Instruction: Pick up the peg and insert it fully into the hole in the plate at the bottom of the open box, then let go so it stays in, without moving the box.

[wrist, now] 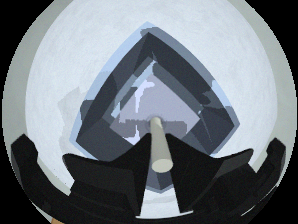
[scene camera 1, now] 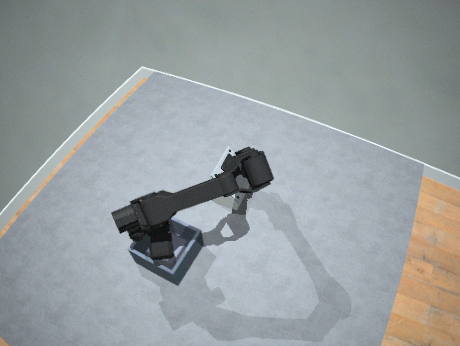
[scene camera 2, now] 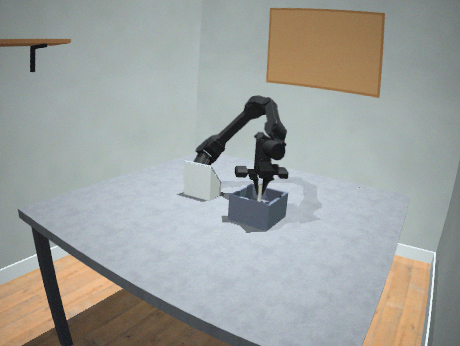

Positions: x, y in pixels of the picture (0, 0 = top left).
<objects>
my gripper: wrist 157, 137; scene camera 1; scene camera 2
blue-grey box: wrist 149, 49; scene camera 1; scene camera 2
same spot on my gripper: [scene camera 1: 160, 248] = [scene camera 2: 281, 168]
same spot on blue-grey box: [scene camera 1: 193, 236] = [scene camera 2: 249, 196]
</objects>
